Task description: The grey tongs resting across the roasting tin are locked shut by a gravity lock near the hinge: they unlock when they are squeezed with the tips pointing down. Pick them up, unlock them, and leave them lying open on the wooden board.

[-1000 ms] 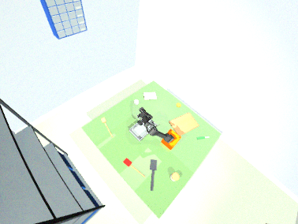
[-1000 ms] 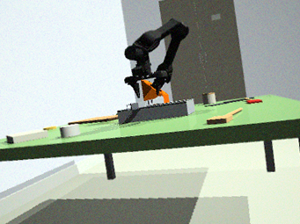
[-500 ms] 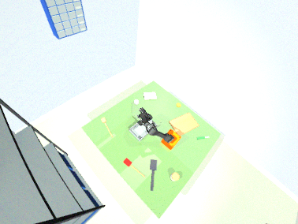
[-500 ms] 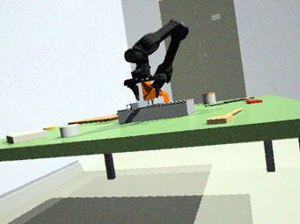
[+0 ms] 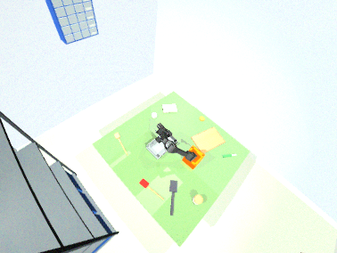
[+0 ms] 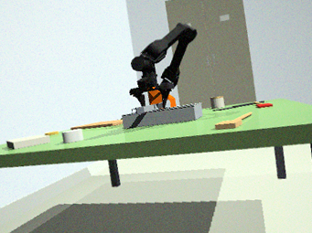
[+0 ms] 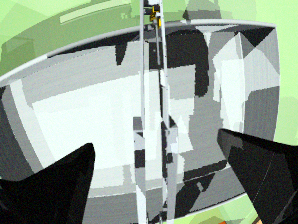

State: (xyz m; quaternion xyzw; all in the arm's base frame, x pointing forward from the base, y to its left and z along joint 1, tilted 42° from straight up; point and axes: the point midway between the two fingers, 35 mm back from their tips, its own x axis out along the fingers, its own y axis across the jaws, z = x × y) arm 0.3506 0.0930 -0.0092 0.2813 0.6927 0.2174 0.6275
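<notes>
Now: gripper tip 20 mm past the roasting tin, 30 mm to the right of it and 30 mm above it. The rest, counted from my gripper tip: red-headed spatula 270 mm behind, 440 mm to the left, 50 mm below; then wooden board 340 mm behind, 430 mm to the right, 50 mm below; then white block 300 mm ahead, 420 mm to the right, 50 mm below.
</notes>
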